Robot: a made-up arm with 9 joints. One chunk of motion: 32 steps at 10 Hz.
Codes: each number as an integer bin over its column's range. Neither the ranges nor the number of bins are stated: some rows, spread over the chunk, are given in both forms.
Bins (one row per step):
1: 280 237 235 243 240 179 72 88 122
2: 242 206 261 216 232 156 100 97 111
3: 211 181 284 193 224 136 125 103 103
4: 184 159 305 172 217 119 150 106 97
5: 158 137 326 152 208 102 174 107 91
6: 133 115 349 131 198 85 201 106 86
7: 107 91 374 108 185 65 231 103 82
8: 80 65 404 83 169 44 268 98 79
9: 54 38 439 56 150 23 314 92 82
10: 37 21 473 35 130 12 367 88 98
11: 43 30 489 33 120 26 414 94 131
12: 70 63 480 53 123 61 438 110 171
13: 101 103 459 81 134 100 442 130 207
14: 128 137 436 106 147 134 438 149 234
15: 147 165 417 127 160 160 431 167 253
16: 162 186 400 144 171 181 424 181 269
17: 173 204 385 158 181 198 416 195 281
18: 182 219 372 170 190 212 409 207 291
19: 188 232 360 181 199 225 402 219 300
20: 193 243 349 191 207 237 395 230 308
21: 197 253 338 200 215 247 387 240 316
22: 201 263 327 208 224 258 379 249 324
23: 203 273 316 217 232 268 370 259 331
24: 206 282 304 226 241 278 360 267 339
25: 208 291 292 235 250 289 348 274 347
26: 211 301 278 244 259 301 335 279 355
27: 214 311 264 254 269 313 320 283 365
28: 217 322 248 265 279 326 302 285 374
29: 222 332 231 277 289 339 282 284 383
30: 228 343 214 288 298 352 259 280 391
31: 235 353 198 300 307 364 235 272 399
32: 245 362 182 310 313 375 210 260 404
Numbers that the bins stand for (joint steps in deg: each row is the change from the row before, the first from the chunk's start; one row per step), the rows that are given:
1: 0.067 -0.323 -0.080 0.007 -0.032 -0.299 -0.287 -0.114 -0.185
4: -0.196 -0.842 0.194 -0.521 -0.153 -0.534 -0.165 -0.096 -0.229
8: -0.481 -1.468 0.581 -1.183 -0.407 -0.828 0.020 -0.104 -0.261
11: -0.582 -1.700 0.914 -1.555 -0.666 -0.898 0.248 -0.108 -0.169
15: -0.297 -0.802 0.632 -0.856 -0.455 -0.374 0.275 -0.037 0.046
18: -0.201 -0.443 0.456 -0.536 -0.296 -0.170 0.240 0.003 0.113
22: -0.149 -0.150 0.280 -0.253 -0.116 0.010 0.193 0.044 0.171
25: -0.130 0.036 0.143 -0.052 0.021 0.131 0.145 0.068 0.211
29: -0.092 0.309 -0.096 0.260 0.227 0.327 0.041 0.078 0.275
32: -0.029 0.509 -0.288 0.505 0.354 0.468 -0.071 0.054 0.312
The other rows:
2: -0.037 -0.529 0.022 -0.194 -0.074 -0.389 -0.243 -0.105 -0.205
3: -0.122 -0.696 0.112 -0.365 -0.116 -0.468 -0.204 -0.099 -0.219
5: -0.267 -0.988 0.276 -0.670 -0.201 -0.601 -0.128 -0.095 -0.240
6: -0.336 -1.135 0.366 -0.826 -0.254 -0.667 -0.085 -0.096 -0.249
7: -0.407 -1.295 0.464 -0.997 -0.323 -0.746 -0.038 -0.099 -0.256
9: -0.552 -1.647 0.718 -1.384 -0.507 -0.910 0.092 -0.110 -0.256
10: -0.599 -1.760 0.851 -1.540 -0.613 -0.953 0.175 -0.114 -0.227
12: -0.508 -1.481 0.879 -1.406 -0.650 -0.761 0.286 -0.092 -0.099
13: -0.423 -1.215 0.796 -1.198 -0.592 -0.609 0.292 -0.073 -0.035
14: -0.349 -0.988 0.706 -1.012 -0.523 -0.476 0.286 -0.054 0.012
16: -0.256 -0.662 0.566 -0.729 -0.396 -0.292 0.264 -0.023 0.074
17: -0.226 -0.543 0.507 -0.625 -0.344 -0.225 0.251 -0.009 0.095
19: -0.185 -0.356 0.409 -0.454 -0.249 -0.119 0.229 0.014 0.128
20: -0.171 -0.283 0.366 -0.380 -0.206 -0.072 0.218 0.025 0.142
21: -0.160 -0.217 0.323 -0.313 -0.164 -0.033 0.206 0.035 0.157
23: -0.144 -0.084 0.237 -0.186 -0.074 0.049 0.179 0.053 0.183
24: -0.136 -0.024 0.190 -0.119 -0.027 0.088 0.164 0.061 0.197
26: -0.122 0.103 0.088 0.014 0.068 0.178 0.124 0.073 0.225
27: -0.114 0.169 0.033 0.089 0.121 0.225 0.101 0.077 0.243
28: -0.105 0.242 -0.029 0.171 0.174 0.276 0.073 0.079 0.259
30: -0.075 0.382 -0.162 0.342 0.275 0.378 0.005 0.074 0.289
31: -0.056 0.449 -0.225 0.431 0.322 0.425 -0.032 0.066 0.303

